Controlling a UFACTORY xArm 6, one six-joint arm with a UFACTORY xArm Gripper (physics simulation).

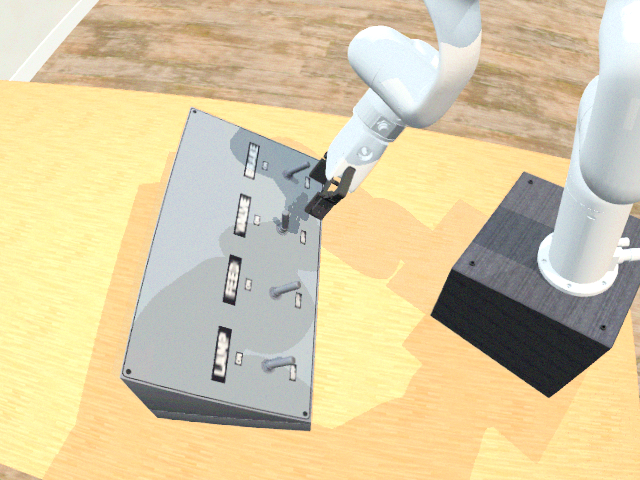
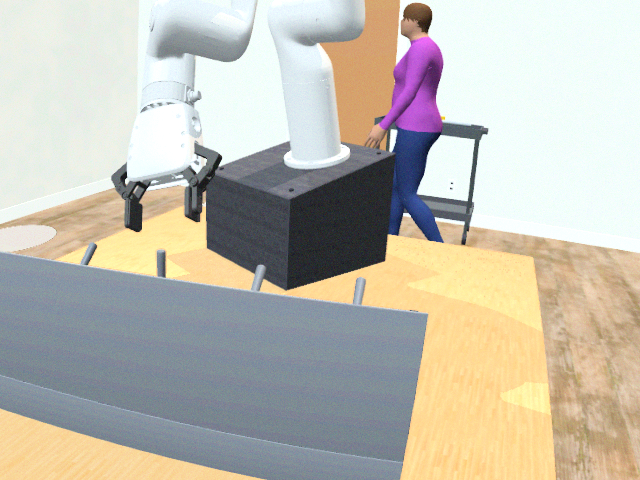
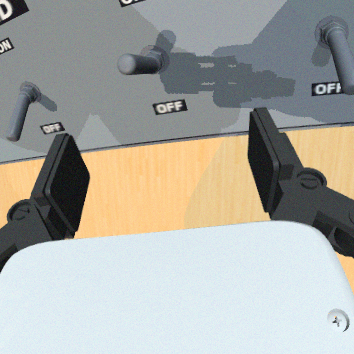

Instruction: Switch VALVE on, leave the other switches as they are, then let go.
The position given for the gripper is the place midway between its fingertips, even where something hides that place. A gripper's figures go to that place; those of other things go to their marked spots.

The gripper (image 1: 314,196): 0.83 m from the lens. A grey sloped panel (image 1: 207,320) is 0.75 m from the lens.
